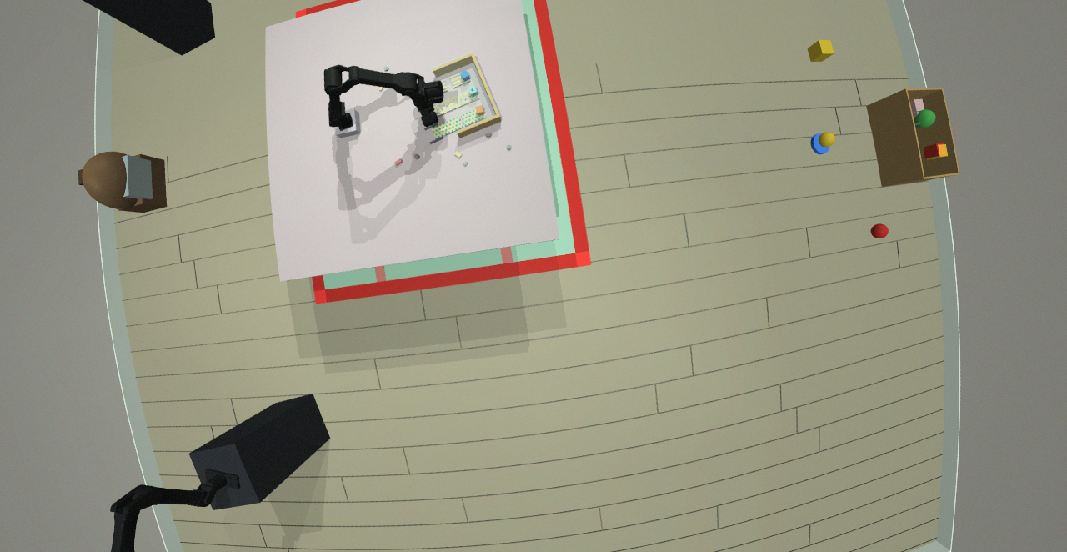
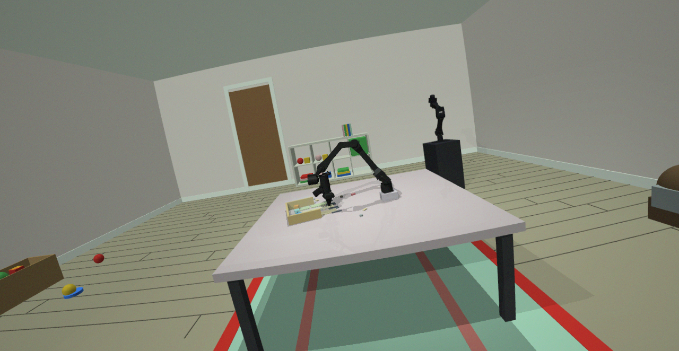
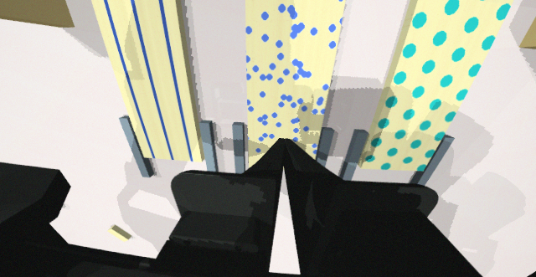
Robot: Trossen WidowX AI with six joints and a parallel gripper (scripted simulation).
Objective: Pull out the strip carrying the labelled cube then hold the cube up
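Right now the teal cube is 20 cm ahead of my gripper tip, 2 cm to the left of it and 1 cm above it. The rest, counted from my gripper tip: pink piece 20 cm behind, 16 cm to the right.
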